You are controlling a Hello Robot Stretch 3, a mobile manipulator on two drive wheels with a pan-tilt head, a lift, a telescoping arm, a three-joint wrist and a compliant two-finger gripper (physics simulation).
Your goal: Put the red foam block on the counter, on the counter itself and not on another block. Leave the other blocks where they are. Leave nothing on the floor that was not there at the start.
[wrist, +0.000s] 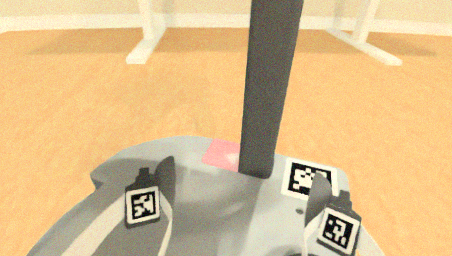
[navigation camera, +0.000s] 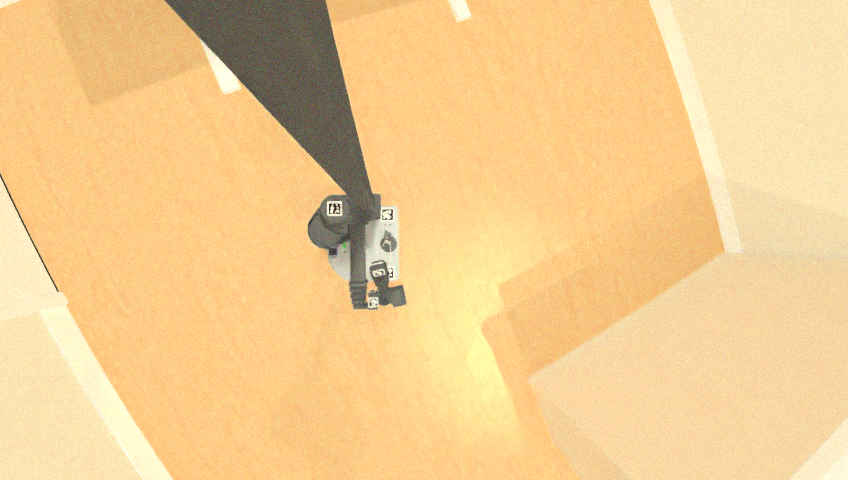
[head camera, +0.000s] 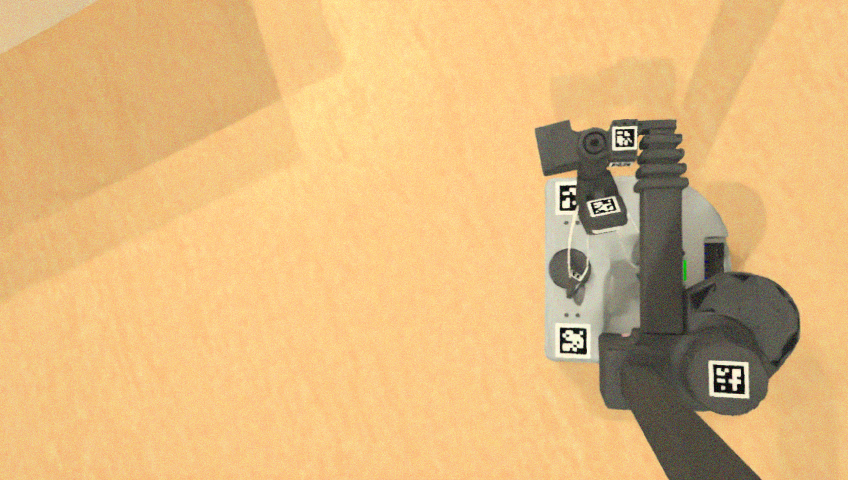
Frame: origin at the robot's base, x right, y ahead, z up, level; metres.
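Where they show: gripper, fingertip midpoint: (wrist: 241, 183) (navigation camera: 372, 233) (head camera: 613, 298).
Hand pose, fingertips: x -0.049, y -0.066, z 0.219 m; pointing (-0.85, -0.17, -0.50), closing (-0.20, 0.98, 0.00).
After its pixels a point has its place.
The red foam block does not show as a block in any view. My gripper (head camera: 608, 282) @(x -0.049, y -0.066, z 0.219 m) (wrist: 241, 183) @(x -0.049, y -0.066, z 0.219 m) is open, fingers wide apart over my own grey base (head camera: 559, 237) @(x 0.058, y 0.022, z 0.160 m) (wrist: 197, 145) @(x -0.142, y -0.149, z 0.160 m) (navigation camera: 393, 255) @(x 0.052, y 0.023, z 0.160 m), with nothing between the fingertips. One finger is hidden behind the arm in the head view. A flat pink-red patch (wrist: 220, 154) @(x -0.135, y -0.114, z 0.161 m) shows on the base in the wrist view, partly behind the dark mast. A large pale box-shaped body (navigation camera: 714, 362) @(x 0.546, y 1.448, z 0.510 m), which looks like the counter's side, stands at the lower right of the navigation view; its top cannot be made out.
White legs with long feet (wrist: 142, 52) (wrist: 382, 54) (navigation camera: 223, 74) stand on the wood floor near a wall. Walls with white baseboards (navigation camera: 693, 130) @(x -0.765, y 2.126, z 0.005 m) (navigation camera: 101, 386) @(x 0.653, y -1.338, z 0.038 m) run along both sides in the navigation view. A pale corner (head camera: 29, 17) @(x 0.606, y 1.308, z 0.057 m) shows at the head view's upper left.
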